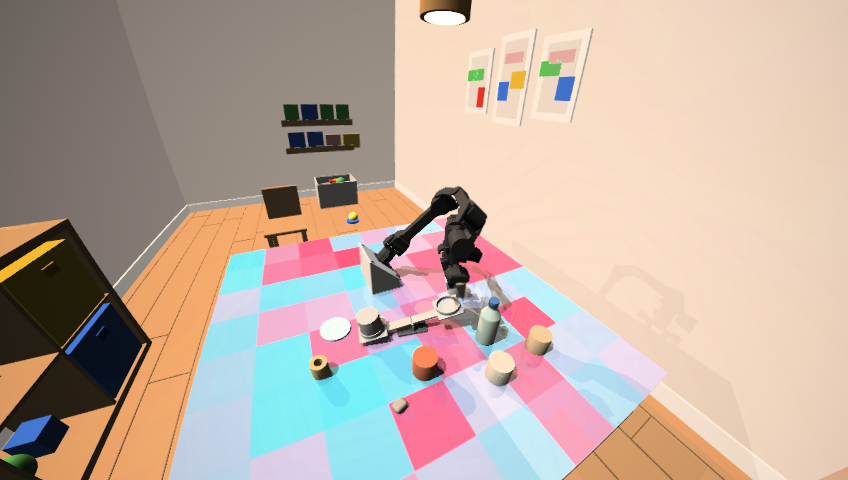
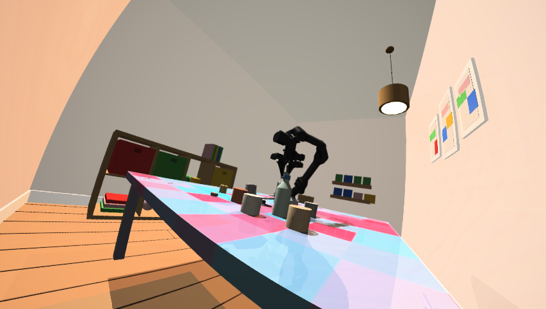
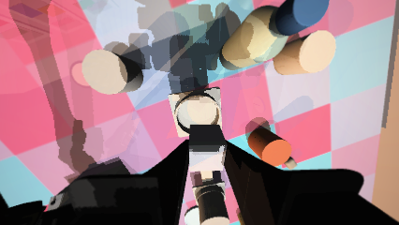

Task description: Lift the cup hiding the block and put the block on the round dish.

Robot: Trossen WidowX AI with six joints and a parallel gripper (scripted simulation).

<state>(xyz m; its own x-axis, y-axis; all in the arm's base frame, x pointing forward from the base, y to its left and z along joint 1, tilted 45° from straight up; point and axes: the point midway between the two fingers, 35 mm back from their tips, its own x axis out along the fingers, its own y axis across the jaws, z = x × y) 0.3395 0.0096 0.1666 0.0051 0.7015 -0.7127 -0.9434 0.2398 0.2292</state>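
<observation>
Right now my gripper tip is 11 cm past the round white dish, 36 cm to the left of it and 17 cm above it. Also, from my gripper tip: bottle (12 cm ahead, 9 cm to the left, 6 cm below); orange cylinder (14 cm ahead, 13 cm to the right, 13 cm below); block (1 cm above).
</observation>
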